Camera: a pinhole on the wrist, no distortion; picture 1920 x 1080 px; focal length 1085.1 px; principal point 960.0 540.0 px. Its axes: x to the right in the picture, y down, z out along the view. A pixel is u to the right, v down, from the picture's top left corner.
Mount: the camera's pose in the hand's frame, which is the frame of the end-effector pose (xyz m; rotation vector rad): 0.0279 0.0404 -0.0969 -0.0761 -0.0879 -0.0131
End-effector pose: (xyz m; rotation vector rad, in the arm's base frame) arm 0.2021 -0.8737 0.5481 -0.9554 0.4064 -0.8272
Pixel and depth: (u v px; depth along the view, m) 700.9 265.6 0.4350
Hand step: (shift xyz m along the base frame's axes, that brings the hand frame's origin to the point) 0.1247 0.2632 0.2036
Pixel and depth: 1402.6 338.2 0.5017
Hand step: 0.3830 0.0871 0.2502
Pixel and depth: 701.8 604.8 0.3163
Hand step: 0.1231 0.1995 0.0379
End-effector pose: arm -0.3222 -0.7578 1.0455 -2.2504 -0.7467 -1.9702
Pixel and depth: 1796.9 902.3 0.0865
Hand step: 0.0285 -0.0412 0.1040
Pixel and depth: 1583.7 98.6 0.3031
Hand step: 0.1977 0.1890 0.1058
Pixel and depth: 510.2 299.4 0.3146
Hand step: 0.1820 0.0359 -0.1627
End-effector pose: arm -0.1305 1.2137 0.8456 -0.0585 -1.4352 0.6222
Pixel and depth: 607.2 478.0 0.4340
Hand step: -0.3208 -0.1280 -0.1036
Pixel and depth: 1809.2 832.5 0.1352
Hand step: -0.0714 0.1108 0.0829
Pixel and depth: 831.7 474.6 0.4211
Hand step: -0.3148 -0.0888 -0.0203
